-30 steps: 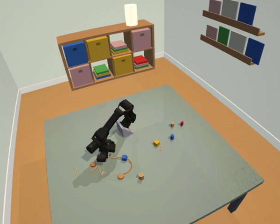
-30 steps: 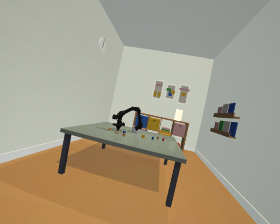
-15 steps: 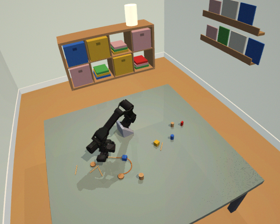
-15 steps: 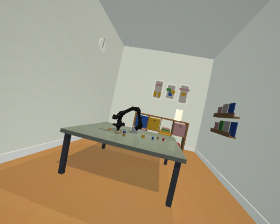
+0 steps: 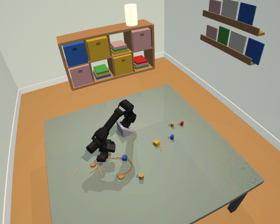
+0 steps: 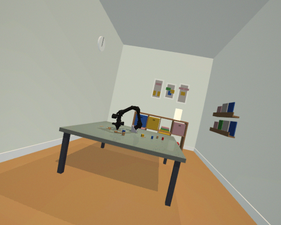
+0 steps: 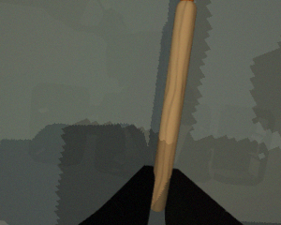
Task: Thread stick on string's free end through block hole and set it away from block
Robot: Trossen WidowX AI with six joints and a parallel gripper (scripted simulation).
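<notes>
Now: the thin wooden stick 3 cm to the left of my gripper tip, 3 cm ahead of it and 1 cm above it. Round my gripper tip: blue cube 10 cm to the left, 8 cm ahead, 2 cm above; then yellow cube 36 cm to the left, 11 cm ahead, 2 cm above; then round wooden button 20 cm ahead, 1 cm to the left, 1 cm above.
</notes>
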